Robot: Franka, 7 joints.
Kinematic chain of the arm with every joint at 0, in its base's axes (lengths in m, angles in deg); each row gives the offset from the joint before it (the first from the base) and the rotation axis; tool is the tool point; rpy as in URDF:
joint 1: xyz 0 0 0.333 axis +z
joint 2: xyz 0 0 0 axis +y
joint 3: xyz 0 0 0.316 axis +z
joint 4: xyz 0.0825 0 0 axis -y
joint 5: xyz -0.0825 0 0.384 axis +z
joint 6: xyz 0 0 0 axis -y
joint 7: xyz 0.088 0 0 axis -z
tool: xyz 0 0 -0.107 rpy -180 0 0
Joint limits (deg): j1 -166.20..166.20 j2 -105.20..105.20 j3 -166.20..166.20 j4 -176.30..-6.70 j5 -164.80..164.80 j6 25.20..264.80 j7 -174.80..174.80
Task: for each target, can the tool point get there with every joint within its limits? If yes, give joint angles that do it. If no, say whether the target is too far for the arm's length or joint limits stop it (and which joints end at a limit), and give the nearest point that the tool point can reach.
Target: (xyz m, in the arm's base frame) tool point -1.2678 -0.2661 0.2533
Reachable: no: too far | nearest point -0.8380 -0.1759 0.2803 | short by 0.440 m
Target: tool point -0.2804 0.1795 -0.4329
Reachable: no: joint limits stop it (at a limit: joint 2) | nearest point -0.2753 0.1762 -0.3590 | short by 0.074 m
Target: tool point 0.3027 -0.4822 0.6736
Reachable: yes | joints -101.66 16.44 38.62 -75.59 -115.48 217.54 -20.77
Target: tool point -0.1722 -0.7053 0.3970
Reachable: yes | joints 44.13 -88.46 -78.22 -75.85 13.62 236.58 87.20
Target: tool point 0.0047 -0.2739 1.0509
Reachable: yes | joints 129.52 -31.85 63.46 -45.22 46.45 224.40 -144.24
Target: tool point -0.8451 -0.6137 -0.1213
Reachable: no: too far | nearest point -0.6366 -0.4623 -0.0092 | short by 0.281 m
